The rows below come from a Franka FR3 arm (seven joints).
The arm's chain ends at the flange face. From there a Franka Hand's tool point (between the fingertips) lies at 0.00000 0.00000 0.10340 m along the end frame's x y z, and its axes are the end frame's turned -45 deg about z.
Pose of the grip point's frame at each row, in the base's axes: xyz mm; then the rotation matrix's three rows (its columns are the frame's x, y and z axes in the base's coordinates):
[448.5 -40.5 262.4], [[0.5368 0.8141 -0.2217], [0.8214 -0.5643 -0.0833], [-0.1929 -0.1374 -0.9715]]
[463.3 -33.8 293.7], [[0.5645 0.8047 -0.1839], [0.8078 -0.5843 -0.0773], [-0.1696 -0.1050 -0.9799]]
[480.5 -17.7 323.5], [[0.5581 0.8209 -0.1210], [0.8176 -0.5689 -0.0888], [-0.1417 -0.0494 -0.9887]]
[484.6 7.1 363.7], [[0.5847 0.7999 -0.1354], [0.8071 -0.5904 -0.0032], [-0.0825 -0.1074 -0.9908]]
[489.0 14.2 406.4], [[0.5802 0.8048 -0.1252], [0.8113 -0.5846 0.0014], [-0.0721 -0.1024 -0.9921]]
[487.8 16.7 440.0], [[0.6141 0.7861 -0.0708], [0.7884 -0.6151 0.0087], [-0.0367 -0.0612 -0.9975]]
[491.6 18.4 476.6], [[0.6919 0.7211 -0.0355], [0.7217 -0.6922 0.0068], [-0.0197 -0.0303 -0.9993]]
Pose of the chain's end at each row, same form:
[471.4 -31.9 362.9], [[0.9552 0.1961 -0.2217], [0.1818 -0.9798 -0.0833], [-0.2336 0.0392 -0.9715]]
[482.3 -25.8 395.0], [[0.9682 0.1698 -0.1839], [0.1580 -0.9844 -0.0773], [-0.1942 0.0457 -0.9799]]
[493.0 -8.5 425.7], [[0.9751 0.1858 -0.1210], [0.1759 -0.9804 -0.0888], [-0.1351 0.0653 -0.9887]]
[498.6 7.4 466.1], [[0.9791 0.1522 -0.1354], [0.1532 -0.9882 -0.0032], [-0.1343 -0.0176 -0.9908]]
[501.9 14.1 509.0], [[0.9793 0.1588 -0.1252], [0.1603 -0.9871 0.0014], [-0.1234 -0.0214 -0.9921]]
[495.1 15.8 543.1], [[0.9901 0.1216 -0.0708], [0.1225 -0.9924 0.0087], [-0.0692 -0.0173 -0.9975]]
[495.3 17.7 579.9], [[0.9991 0.0206 -0.0355], [0.0209 -0.9998 0.0068], [-0.0354 -0.0075 -0.9993]]

